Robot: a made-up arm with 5 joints.
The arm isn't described. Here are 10 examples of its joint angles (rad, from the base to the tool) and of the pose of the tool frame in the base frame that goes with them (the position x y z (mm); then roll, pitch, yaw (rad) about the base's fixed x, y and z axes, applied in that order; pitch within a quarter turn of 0, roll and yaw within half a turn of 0).
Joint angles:
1: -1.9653 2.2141 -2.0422 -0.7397 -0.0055
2: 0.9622 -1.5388 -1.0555 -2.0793 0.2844
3: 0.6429 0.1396 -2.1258 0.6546 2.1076
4: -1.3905 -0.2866 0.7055 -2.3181 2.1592
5: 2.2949 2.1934 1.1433 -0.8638 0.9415
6: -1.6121 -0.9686 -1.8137 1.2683 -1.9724
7: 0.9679 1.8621 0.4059 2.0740 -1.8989
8: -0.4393 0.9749 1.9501 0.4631 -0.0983
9: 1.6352 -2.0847 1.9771 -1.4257 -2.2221
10: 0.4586 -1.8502 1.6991 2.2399 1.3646
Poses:
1: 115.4 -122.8 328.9 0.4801 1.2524 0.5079
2: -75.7 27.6 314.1 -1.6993 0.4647 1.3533
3: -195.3 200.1 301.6 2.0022 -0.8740 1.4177
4: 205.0 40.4 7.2 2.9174 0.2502 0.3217
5: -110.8 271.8 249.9 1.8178 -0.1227 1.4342
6: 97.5 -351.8 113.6 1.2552 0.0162 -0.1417
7: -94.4 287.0 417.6 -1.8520 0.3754 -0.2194
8: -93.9 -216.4 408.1 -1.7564 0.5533 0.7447
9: -178.0 234.7 206.8 -2.1947 0.1939 0.1025
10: 0.5 -342.2 128.5 2.5026 0.2019 -2.2753
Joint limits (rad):
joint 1: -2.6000..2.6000
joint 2: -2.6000..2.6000
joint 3: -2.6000..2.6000
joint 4: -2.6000..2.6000
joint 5: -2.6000..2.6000
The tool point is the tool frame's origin. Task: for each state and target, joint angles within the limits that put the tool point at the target. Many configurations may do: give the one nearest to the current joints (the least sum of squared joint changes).
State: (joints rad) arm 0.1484 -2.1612 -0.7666 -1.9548 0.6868
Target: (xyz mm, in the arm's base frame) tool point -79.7 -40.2 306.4
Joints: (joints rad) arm -0.2803 -2.0255 -0.9302 -2.1185 0.5333
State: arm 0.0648 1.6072 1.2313 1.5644 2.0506
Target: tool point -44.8 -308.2 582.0
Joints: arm -0.3674 2.2294 1.1524 1.5248 2.5664
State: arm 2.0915 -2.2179 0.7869 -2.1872 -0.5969
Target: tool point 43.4 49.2 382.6
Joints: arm 2.6000 -2.5938 0.2932 -2.6000 -0.1775
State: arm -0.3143 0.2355 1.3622 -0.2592 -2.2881
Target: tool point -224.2 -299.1 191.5
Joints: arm -0.2925 -0.5844 1.5683 -0.2475 -1.6989
